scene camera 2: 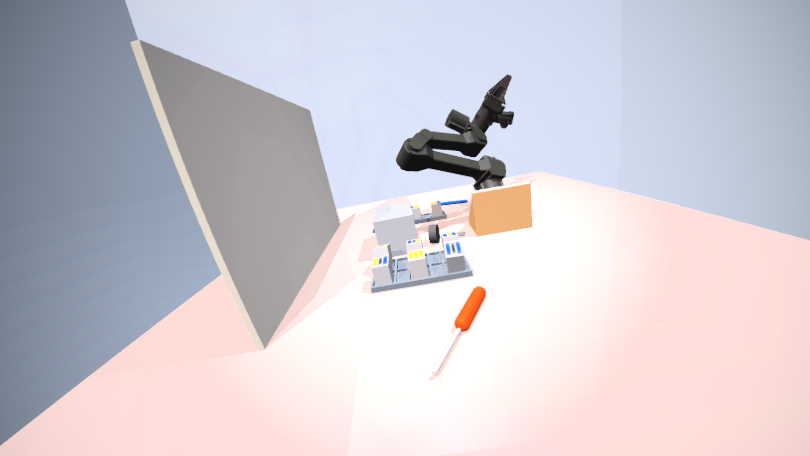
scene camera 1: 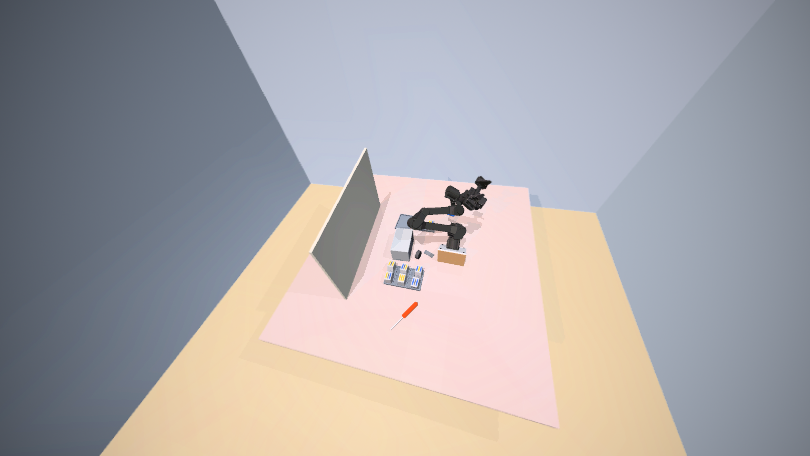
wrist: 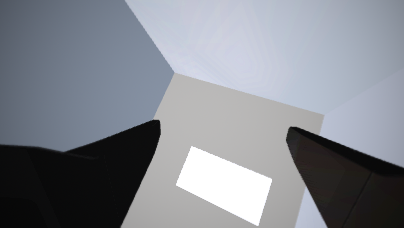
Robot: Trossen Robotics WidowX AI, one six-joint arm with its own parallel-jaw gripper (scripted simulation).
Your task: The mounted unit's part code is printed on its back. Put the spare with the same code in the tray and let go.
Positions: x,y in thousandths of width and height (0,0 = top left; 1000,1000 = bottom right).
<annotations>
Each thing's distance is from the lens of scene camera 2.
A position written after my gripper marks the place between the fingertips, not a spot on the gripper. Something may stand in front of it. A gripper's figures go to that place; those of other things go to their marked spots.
my gripper (scene camera 2: 629,166): 0.91 m
orange screwdriver (scene camera 2: 576,694): 0.40 m
grey mounted unit (scene camera 2: 487,490): 0.63 m
The marked spots on the grey mounted unit and the orange screwdriver are 0.32 m apart.
</annotations>
